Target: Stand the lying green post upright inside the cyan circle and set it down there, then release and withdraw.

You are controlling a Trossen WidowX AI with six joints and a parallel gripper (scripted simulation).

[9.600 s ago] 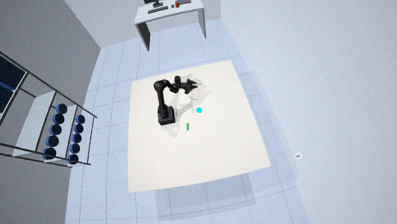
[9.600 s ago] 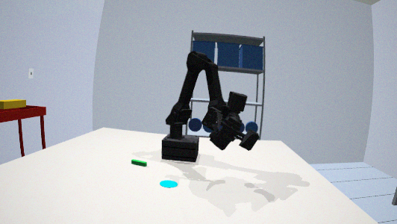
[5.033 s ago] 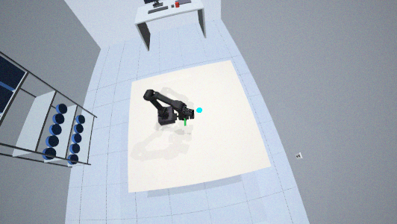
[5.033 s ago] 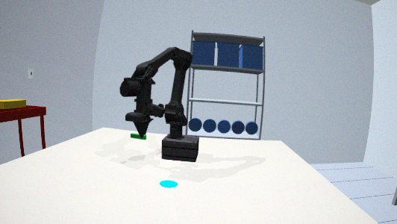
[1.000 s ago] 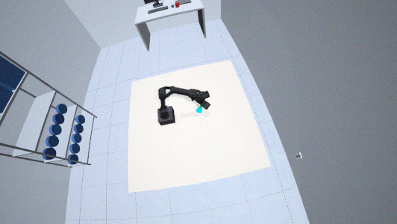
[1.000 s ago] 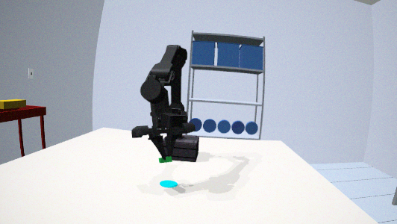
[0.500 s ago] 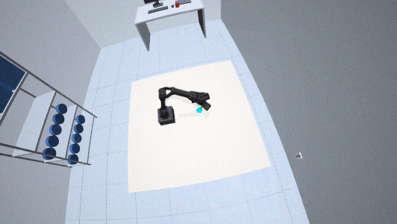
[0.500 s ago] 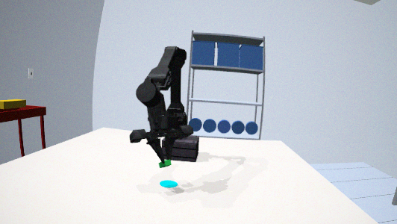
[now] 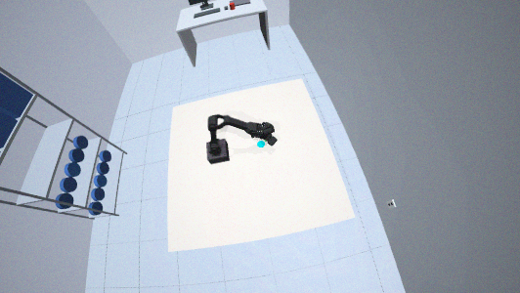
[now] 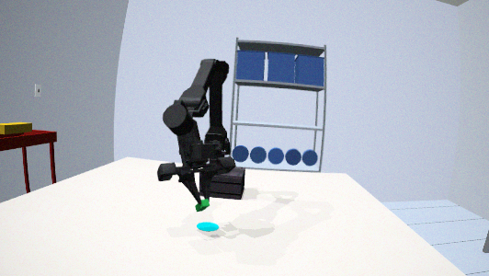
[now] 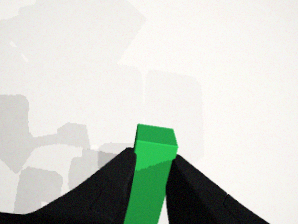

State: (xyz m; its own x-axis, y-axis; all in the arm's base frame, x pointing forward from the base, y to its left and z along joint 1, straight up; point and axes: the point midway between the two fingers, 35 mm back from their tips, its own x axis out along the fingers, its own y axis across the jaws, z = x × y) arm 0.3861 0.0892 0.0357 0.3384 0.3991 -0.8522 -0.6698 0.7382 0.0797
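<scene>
My gripper tip is 70 mm past the cyan circle, 20 mm to the left of it and 100 mm above it. From my gripper tip the other things lie so: green post (10 mm behind, 10 mm to the right, 10 mm below).
</scene>
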